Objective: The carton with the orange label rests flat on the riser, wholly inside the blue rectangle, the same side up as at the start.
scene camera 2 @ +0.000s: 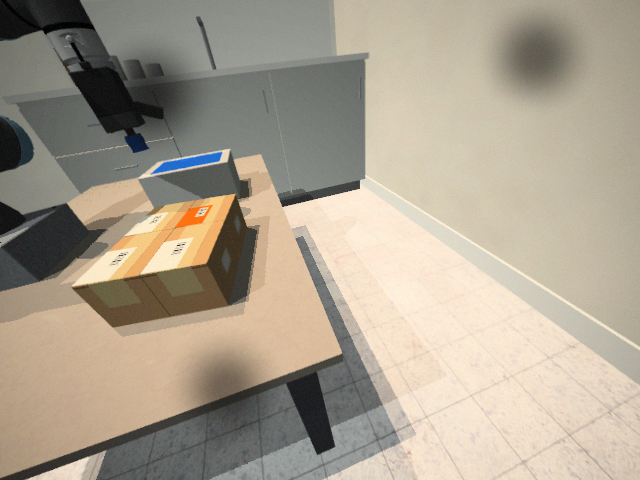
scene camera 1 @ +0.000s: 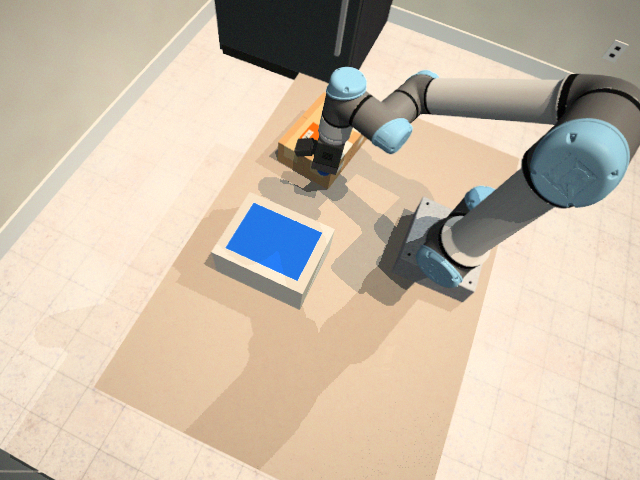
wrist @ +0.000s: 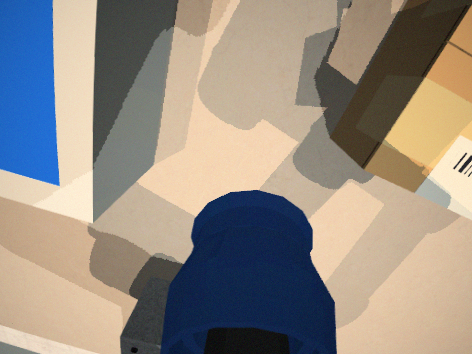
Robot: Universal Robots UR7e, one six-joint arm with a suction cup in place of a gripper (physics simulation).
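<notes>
The carton with the orange label lies flat, label up, in a tight block with several white-labelled cartons on the table. It is at the corner of the block towards the riser. Its orange label does not show in the wrist view. The pale riser bears the blue rectangle, with no carton on it. My gripper, a dark blue suction cup, is open and holds nothing. It hangs above the table between the cartons and the riser, touching neither.
The white-labelled cartons adjoin the orange-labelled one. The arm's grey base block stands on the table, to the right in scene camera 1. A dark fridge stands behind the cartons there.
</notes>
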